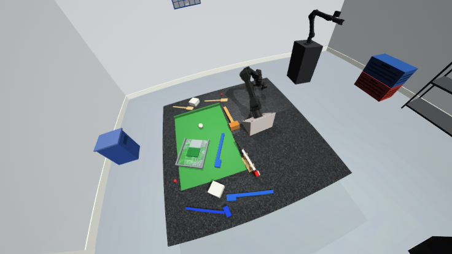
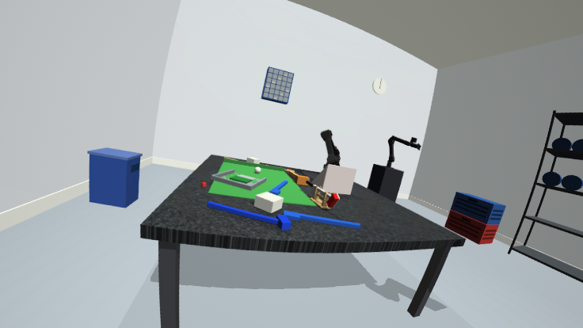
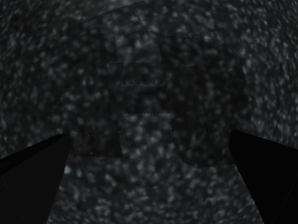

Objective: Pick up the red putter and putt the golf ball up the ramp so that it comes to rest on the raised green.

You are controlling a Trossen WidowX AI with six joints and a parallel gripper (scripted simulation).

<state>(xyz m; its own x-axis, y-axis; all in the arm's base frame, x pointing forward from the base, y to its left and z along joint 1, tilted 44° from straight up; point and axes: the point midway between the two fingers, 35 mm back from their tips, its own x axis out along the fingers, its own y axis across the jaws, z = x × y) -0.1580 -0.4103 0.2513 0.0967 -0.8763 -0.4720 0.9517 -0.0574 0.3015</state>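
The white golf ball lies 67 cm ahead of my gripper tip, 37 cm to the left of it and 2 cm above it. The rest, counted from my gripper tip: red putter 36 cm ahead, 79 cm to the left, 6 cm above; then wooden stand 36 cm ahead, 81 cm to the left, 3 cm above.
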